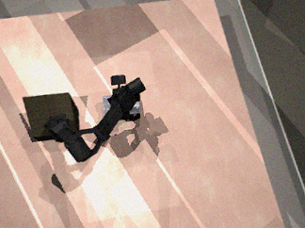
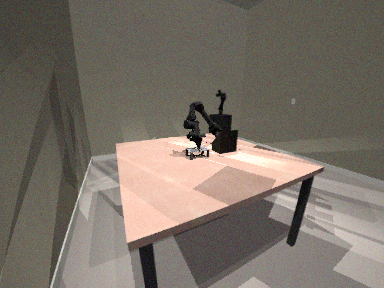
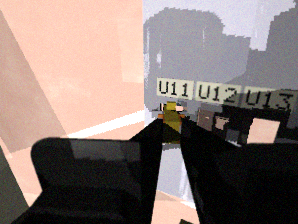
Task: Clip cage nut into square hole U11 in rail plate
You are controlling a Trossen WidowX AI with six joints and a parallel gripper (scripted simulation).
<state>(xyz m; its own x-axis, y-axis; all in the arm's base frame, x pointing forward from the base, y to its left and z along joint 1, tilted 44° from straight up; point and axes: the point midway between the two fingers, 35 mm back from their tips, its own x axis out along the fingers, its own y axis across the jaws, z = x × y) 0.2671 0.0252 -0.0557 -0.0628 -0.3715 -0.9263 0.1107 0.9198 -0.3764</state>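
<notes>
Now: the cage nut 1 cm below my gripper tip. From my gripper tip the other things lie so: label strip: 3 cm to the right, 2 cm ahead, 1 cm below.
</notes>
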